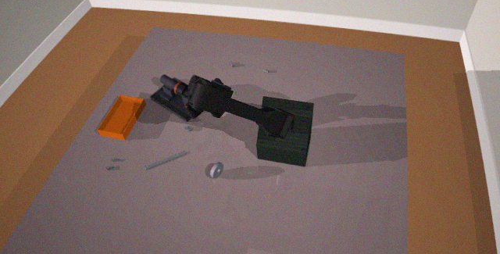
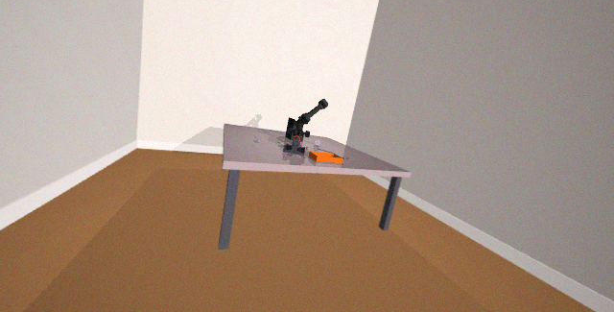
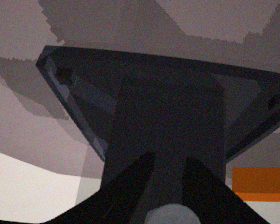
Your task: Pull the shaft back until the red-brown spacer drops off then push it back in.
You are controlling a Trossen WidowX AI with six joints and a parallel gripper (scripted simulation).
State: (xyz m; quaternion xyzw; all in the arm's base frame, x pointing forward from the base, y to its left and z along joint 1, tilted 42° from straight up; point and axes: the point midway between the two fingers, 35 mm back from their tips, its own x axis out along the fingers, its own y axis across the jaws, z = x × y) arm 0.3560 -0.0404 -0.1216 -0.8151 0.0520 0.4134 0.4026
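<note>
Now: the grey shaft 50 mm ahead of my gripper tip, 20 mm to the right of it and 20 mm above it. Round my gripper tip: orange tray: 310 mm ahead, 100 mm to the left, 50 mm below; then red-brown spacer: 90 mm ahead, 40 mm to the right, 20 mm above; then small pin: 110 mm behind, 120 mm to the right, 50 mm below.
</note>
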